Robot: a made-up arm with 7 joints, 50 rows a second.
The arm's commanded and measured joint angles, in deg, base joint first. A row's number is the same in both.
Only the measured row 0 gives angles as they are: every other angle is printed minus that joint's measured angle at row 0.
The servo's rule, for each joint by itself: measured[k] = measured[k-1] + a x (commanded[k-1-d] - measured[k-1]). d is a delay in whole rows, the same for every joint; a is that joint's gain. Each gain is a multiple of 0.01, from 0.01 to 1. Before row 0 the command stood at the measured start. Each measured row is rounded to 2 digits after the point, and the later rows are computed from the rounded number. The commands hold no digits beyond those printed.
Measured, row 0:
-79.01, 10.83, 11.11, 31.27, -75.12, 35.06, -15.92
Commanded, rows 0 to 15:
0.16, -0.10, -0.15, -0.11, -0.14, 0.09, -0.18
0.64, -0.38, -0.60, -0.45, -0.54, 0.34, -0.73
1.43, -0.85, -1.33, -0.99, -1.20, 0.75, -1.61
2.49, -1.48, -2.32, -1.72, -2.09, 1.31, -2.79
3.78, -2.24, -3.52, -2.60, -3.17, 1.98, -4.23
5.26, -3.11, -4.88, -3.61, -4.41, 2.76, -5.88
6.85, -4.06, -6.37, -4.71, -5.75, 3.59, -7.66
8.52, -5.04, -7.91, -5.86, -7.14, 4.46, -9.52
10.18, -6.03, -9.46, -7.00, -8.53, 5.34, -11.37
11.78, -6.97, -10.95, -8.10, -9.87, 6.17, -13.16
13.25, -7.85, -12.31, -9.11, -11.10, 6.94, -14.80
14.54, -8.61, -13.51, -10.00, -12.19, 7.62, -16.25
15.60, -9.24, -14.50, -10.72, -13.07, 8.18, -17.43
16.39, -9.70, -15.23, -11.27, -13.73, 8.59, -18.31
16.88, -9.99, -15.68, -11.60, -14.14, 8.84, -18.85
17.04, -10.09, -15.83, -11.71, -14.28, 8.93, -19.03
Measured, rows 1 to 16:
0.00, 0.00, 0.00, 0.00, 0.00, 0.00, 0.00
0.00, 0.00, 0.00, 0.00, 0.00, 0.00, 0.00
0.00, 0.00, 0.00, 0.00, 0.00, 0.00, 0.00
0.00, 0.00, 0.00, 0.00, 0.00, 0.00, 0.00
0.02, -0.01, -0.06, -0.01, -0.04, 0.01, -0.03
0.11, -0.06, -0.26, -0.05, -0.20, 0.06, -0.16
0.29, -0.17, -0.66, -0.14, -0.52, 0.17, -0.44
0.60, -0.35, -1.27, -0.30, -1.02, 0.35, -0.89
1.05, -0.61, -2.10, -0.53, -1.71, 0.61, -1.52
1.64, -0.96, -3.13, -0.84, -2.57, 0.95, -2.35
2.37, -1.39, -4.33, -1.23, -3.59, 1.37, -3.36
3.23, -1.90, -5.65, -1.69, -4.73, 1.86, -4.53
4.20, -2.48, -7.06, -2.22, -5.95, 2.42, -5.83
5.26, -3.11, -8.50, -2.81, -7.20, 3.02, -7.22
6.38, -3.77, -9.91, -3.44, -8.45, 3.65, -8.66
7.52, -4.45, -11.24, -4.10, -9.65, 4.29, -10.10
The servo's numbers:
d 4
a 0.14 0.14 0.37 0.10 0.32 0.16 0.19

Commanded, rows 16 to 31:
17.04, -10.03, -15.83, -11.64, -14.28, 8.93, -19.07
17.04, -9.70, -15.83, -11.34, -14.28, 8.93, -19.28
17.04, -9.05, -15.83, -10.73, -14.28, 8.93, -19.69
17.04, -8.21, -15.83, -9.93, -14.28, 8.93, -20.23
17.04, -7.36, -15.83, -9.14, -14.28, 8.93, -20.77
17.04, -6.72, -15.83, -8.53, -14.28, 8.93, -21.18
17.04, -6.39, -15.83, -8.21, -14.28, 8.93, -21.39
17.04, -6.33, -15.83, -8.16, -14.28, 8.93, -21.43
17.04, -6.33, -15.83, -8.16, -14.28, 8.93, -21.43
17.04, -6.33, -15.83, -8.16, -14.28, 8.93, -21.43
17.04, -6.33, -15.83, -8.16, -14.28, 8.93, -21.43
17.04, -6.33, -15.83, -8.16, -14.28, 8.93, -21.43
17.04, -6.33, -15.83, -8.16, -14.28, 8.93, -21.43
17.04, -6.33, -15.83, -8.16, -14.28, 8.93, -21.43
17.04, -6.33, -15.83, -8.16, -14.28, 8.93, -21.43
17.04, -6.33, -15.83, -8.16, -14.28, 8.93, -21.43
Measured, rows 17 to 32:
8.65, -5.12, -12.45, -4.76, -10.74, 4.91, -11.49
9.73, -5.76, -13.48, -5.41, -11.70, 5.50, -12.79
10.73, -6.35, -14.29, -6.03, -12.48, 6.03, -13.94
11.61, -6.87, -14.86, -6.60, -13.06, 6.49, -14.91
12.37, -7.31, -15.22, -7.10, -13.45, 6.88, -15.70
13.02, -7.64, -15.45, -7.52, -13.72, 7.21, -16.38
13.58, -7.84, -15.59, -7.84, -13.90, 7.49, -17.01
14.06, -7.89, -15.68, -8.05, -14.02, 7.72, -17.62
14.48, -7.82, -15.74, -8.16, -14.10, 7.91, -18.22
14.84, -7.67, -15.77, -8.20, -14.16, 8.07, -18.78
15.15, -7.49, -15.79, -8.20, -14.20, 8.21, -19.28
15.41, -7.33, -15.80, -8.20, -14.23, 8.33, -19.69
15.64, -7.19, -15.81, -8.20, -14.25, 8.43, -20.02
15.84, -7.07, -15.82, -8.20, -14.26, 8.51, -20.29
16.01, -6.97, -15.82, -8.20, -14.27, 8.58, -20.51
16.15, -6.88, -15.82, -8.20, -14.27, 8.64, -20.68

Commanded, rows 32 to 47:
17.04, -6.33, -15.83, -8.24, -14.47, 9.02, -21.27
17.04, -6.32, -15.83, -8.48, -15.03, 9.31, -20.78
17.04, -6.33, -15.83, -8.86, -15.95, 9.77, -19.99
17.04, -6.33, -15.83, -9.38, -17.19, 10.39, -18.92
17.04, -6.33, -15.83, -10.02, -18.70, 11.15, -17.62
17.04, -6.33, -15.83, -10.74, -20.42, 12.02, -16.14
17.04, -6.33, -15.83, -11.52, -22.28, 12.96, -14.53
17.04, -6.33, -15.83, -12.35, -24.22, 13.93, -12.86
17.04, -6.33, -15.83, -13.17, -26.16, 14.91, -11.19
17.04, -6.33, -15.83, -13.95, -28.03, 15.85, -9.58
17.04, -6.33, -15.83, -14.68, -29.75, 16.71, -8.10
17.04, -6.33, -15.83, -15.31, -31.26, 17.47, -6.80
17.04, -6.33, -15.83, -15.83, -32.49, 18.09, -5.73
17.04, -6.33, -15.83, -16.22, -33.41, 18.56, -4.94
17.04, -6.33, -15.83, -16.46, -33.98, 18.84, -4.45
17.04, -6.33, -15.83, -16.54, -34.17, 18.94, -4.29
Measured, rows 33 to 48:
16.27, -6.80, -15.82, -8.20, -14.27, 8.69, -20.82
16.38, -6.73, -15.82, -8.20, -14.27, 8.73, -20.94
16.47, -6.67, -15.82, -8.20, -14.27, 8.76, -21.03
16.55, -6.62, -15.82, -8.20, -14.27, 8.79, -21.11
16.62, -6.58, -15.82, -8.20, -14.33, 8.83, -21.14
16.68, -6.54, -15.82, -8.23, -14.55, 8.91, -21.07
16.73, -6.51, -15.82, -8.29, -15.00, 9.05, -20.86
16.77, -6.48, -15.82, -8.40, -15.70, 9.26, -20.49
16.81, -6.46, -15.82, -8.56, -16.66, 9.56, -19.94
16.84, -6.44, -15.82, -8.78, -17.86, 9.95, -19.22
16.87, -6.42, -15.82, -9.05, -19.27, 10.43, -18.33
16.89, -6.41, -15.82, -9.38, -20.85, 10.99, -17.29
16.91, -6.40, -15.82, -9.76, -22.55, 11.62, -16.13
16.93, -6.39, -15.82, -10.18, -24.30, 12.30, -14.89
16.95, -6.38, -15.82, -10.63, -26.04, 13.01, -13.60
16.96, -6.37, -15.82, -11.10, -27.71, 13.72, -12.31

